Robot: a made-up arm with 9 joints. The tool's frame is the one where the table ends. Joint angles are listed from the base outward.
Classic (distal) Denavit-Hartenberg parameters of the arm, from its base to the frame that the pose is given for. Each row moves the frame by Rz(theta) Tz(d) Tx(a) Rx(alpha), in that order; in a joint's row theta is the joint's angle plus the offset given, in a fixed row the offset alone. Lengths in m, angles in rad.
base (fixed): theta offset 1.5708  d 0.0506  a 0  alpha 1.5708
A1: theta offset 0  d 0.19  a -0.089  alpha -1.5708
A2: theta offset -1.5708  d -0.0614  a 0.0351  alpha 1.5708
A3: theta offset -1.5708  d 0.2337  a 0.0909  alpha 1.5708
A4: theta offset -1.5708  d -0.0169  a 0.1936  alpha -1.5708
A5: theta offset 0  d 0.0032  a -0.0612  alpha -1.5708
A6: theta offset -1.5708  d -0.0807  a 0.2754  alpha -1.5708
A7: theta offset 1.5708  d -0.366  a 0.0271  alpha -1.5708
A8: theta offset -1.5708  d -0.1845  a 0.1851  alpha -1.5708
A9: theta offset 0  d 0.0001  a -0.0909  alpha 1.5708
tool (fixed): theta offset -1.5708  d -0.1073  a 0  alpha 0
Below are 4 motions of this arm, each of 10 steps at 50 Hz.
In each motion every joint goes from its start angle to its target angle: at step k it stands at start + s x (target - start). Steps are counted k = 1, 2, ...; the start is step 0. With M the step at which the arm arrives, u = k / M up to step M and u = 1 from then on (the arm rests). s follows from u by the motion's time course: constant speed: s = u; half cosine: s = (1 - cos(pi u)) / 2; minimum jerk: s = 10 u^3 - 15 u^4 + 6 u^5.
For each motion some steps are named. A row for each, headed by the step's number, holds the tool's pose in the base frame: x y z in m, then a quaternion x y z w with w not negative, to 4 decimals.
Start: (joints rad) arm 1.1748 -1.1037 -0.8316 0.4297 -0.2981 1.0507 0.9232 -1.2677 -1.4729
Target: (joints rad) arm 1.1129 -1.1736 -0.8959 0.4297 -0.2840 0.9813 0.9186 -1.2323 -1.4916
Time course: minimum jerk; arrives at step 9
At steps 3, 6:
3: -0.1601 0.6043 0.3890 -0.3551 -0.7317 0.5620 0.1504
6: -0.1559 0.6037 0.3877 -0.3460 -0.7210 0.5795 0.1569

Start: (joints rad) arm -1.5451 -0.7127 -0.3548 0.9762 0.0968 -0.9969 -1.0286 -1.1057 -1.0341
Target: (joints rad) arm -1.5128 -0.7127 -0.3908 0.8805 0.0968 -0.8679 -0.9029 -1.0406 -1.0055
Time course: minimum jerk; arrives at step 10
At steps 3, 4, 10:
3: 0.2083 -0.0119 0.6272 -0.7813 -0.2038 0.2563 0.5314
4: 0.1935 -0.0206 0.6395 -0.7793 -0.2181 0.2450 0.5340
10: 0.1248 -0.0698 0.6855 -0.7671 -0.2771 0.1891 0.5468

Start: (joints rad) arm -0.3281 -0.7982 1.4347 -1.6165 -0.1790 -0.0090 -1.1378 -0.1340 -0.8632
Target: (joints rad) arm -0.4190 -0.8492 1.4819 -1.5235 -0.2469 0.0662 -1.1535 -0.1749 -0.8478
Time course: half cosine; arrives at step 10
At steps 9, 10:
9: 0.4016 0.0333 0.2651 0.4462 -0.6318 0.6273 0.0904
10: 0.4014 0.0340 0.2652 0.4454 -0.6307 0.6289 0.0910

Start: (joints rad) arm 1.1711 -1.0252 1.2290 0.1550 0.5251 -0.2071 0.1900 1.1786 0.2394
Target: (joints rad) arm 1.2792 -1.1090 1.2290 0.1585 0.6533 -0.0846 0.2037 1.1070 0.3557
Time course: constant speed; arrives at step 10
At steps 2, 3, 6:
2: 0.0292 0.3617 -0.7655 0.0280 -0.0201 -0.3670 0.9296
3: 0.0353 0.3727 -0.7608 0.0291 -0.0168 -0.3779 0.9252
6: 0.0534 0.4037 -0.7459 0.0320 -0.0056 -0.4102 0.9114

